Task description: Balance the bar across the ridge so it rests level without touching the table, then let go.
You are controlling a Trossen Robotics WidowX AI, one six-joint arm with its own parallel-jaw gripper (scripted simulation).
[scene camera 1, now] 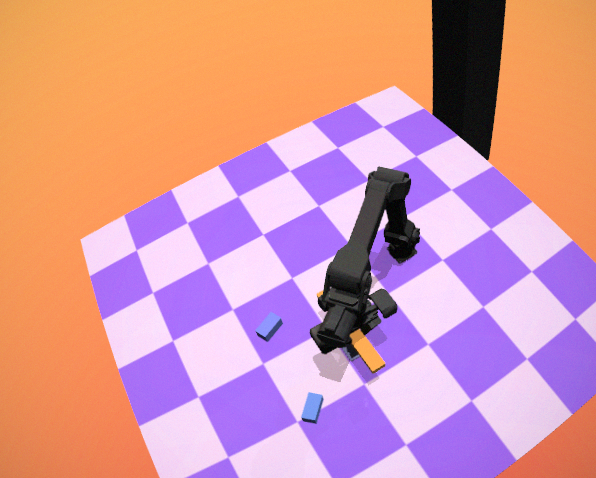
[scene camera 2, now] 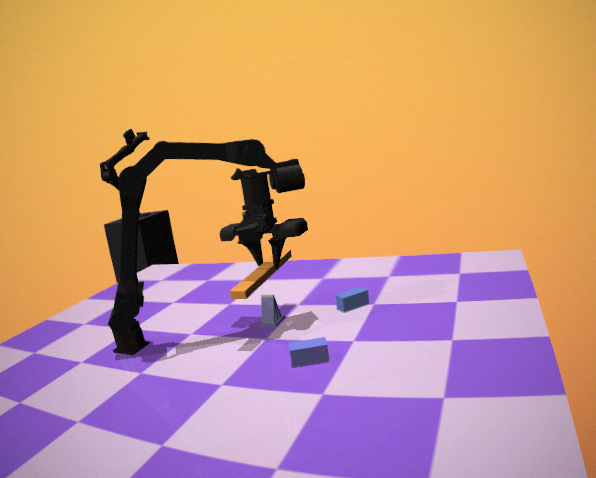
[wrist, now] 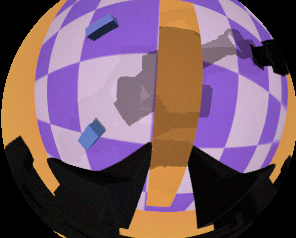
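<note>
My gripper (scene camera 2: pixel 269 268), which I also see in scene camera 1 (scene camera 1: pixel 356 338) and in the wrist view (wrist: pixel 170 148), carries an orange bar. That orange bar (scene camera 2: pixel 253 281) is visible in scene camera 1 too (scene camera 1: pixel 371 358).
</note>
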